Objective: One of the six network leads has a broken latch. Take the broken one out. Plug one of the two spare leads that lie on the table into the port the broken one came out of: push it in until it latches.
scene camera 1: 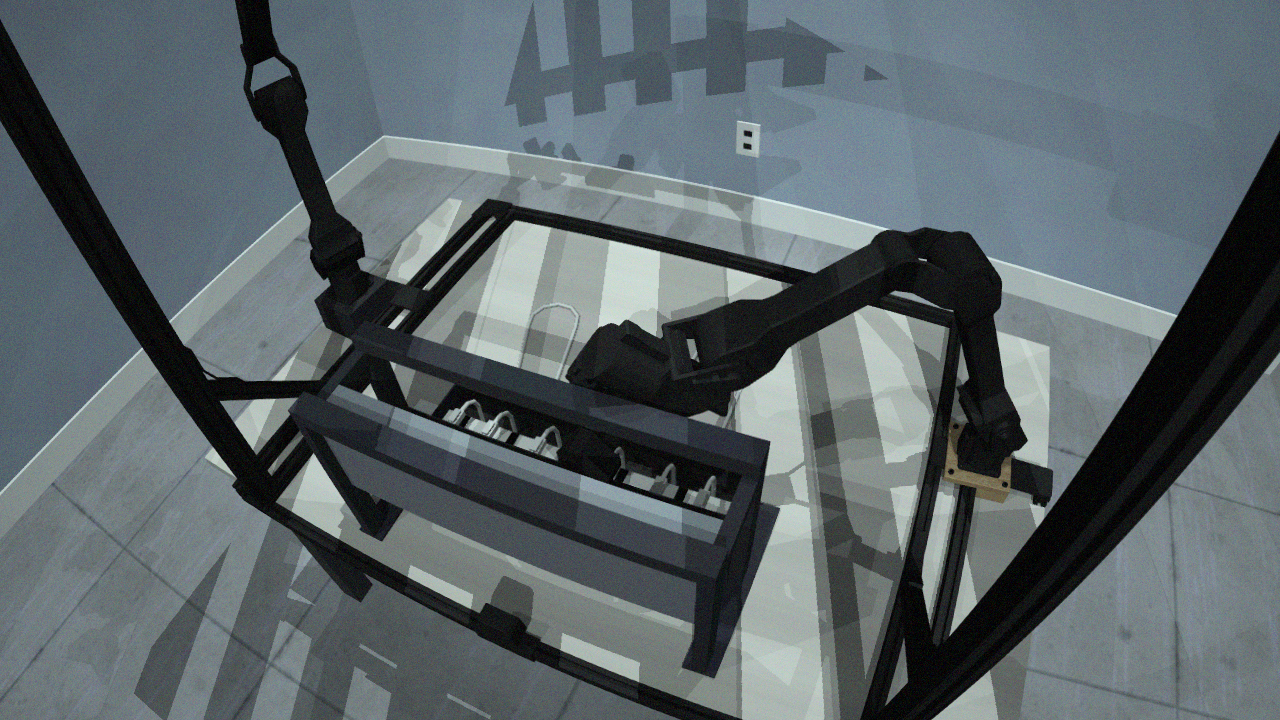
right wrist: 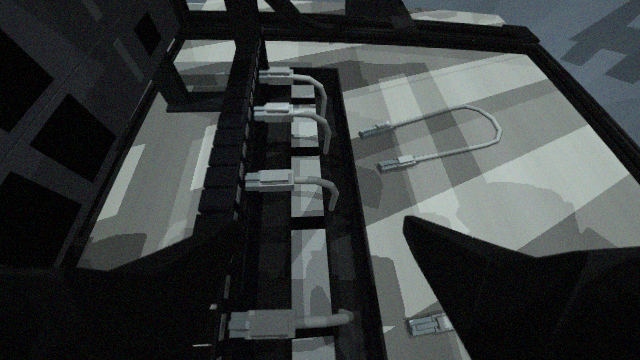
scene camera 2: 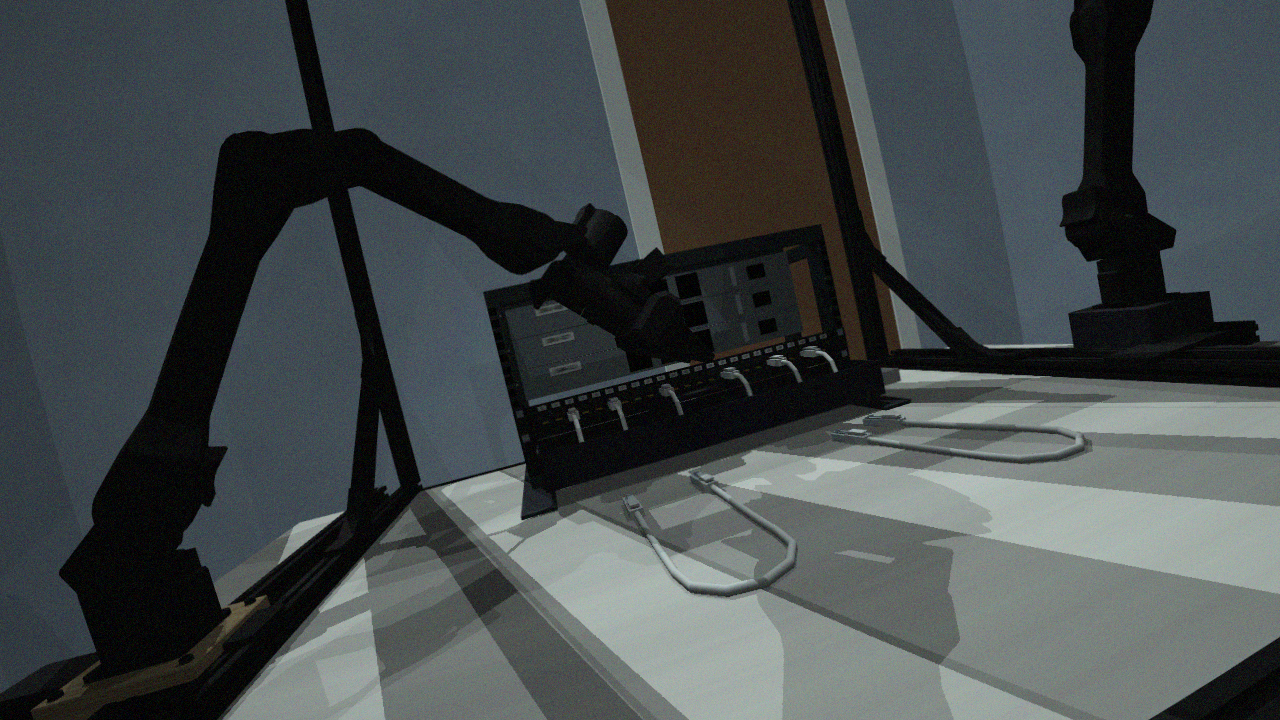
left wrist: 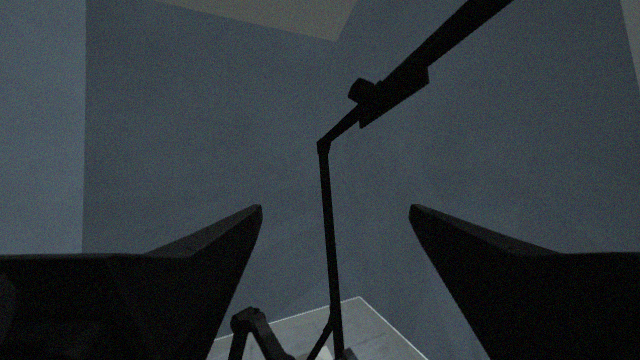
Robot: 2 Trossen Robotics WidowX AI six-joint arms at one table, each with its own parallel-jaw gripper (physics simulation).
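Places are measured from the left arm's base along level axes (x ahead, y left, z up), in metres.
Pixels of known places: left gripper, fingertip midpoint: (left wrist: 335, 211); right gripper, fingertip midpoint: (scene camera 1: 577, 425) (right wrist: 321, 225) (scene camera 2: 701, 359); left arm's base, origin of the base link: (scene camera 1: 350, 289) (scene camera 2: 1135, 302); right arm's base, origin of the base link: (scene camera 1: 979, 455) (scene camera 2: 163, 645).
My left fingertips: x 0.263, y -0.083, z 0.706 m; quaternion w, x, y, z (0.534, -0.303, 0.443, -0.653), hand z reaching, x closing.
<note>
Ahead of a thing's pixels: the offset from my left fingertips to its top centre. "spot": to the spot under its first point.
Six grey leads are plugged in a row into the dark rack {dz -0.511, dx +0.285, dy -0.095 m} (scene camera 1: 572, 519) (scene camera 2: 680, 438). In the right wrist view, the nearest lead {spot: dz -0.678, dx +0.325, dy -0.040 m} (right wrist: 270, 324) (scene camera 2: 668, 394) has a flat top with no raised latch tab visible. The three beyond it, a lead {dz -0.678, dx +0.236, dy -0.059 m} (right wrist: 272, 180), a lead {dz -0.678, dx +0.166, dy -0.066 m} (right wrist: 274, 111) and a lead {spot: dz -0.682, dx +0.117, dy -0.063 m} (right wrist: 277, 76), show raised tabs. One spare lead (scene camera 2: 725, 590) (right wrist: 425, 326) lies before the rack; the other spare lead {spot: dz -0.769, dx +0.096, dy +0.254 m} (scene camera 2: 1029, 458) (right wrist: 470, 147) lies farther right in scene camera 2. My right gripper (right wrist: 321, 225) is open and empty above the row. My left gripper (left wrist: 335, 211) is open and empty, facing the wall.
The rack's upper bar {spot: dz -0.766, dx +0.143, dy +0.117 m} (scene camera 1: 554, 376) runs close beside my right gripper in scene camera 1. Neighbouring plugs stand in the same row on both sides. Black frame rails (scene camera 1: 653, 241) edge the table, and a dark upright post (scene camera 2: 827, 134) stands behind the rack in scene camera 2.
</note>
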